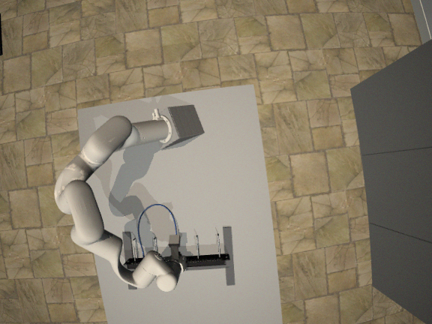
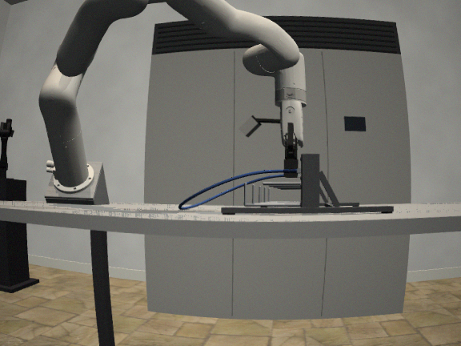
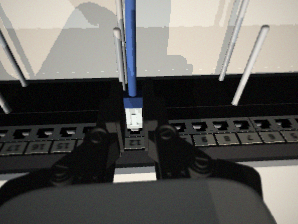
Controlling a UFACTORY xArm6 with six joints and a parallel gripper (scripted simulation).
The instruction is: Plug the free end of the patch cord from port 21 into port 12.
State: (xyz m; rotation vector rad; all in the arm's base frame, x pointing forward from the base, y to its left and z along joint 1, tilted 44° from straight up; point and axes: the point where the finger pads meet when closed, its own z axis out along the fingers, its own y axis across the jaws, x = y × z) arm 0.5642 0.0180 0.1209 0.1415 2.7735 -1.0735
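The plug is 20 mm ahead of my hand and 10 mm below it.
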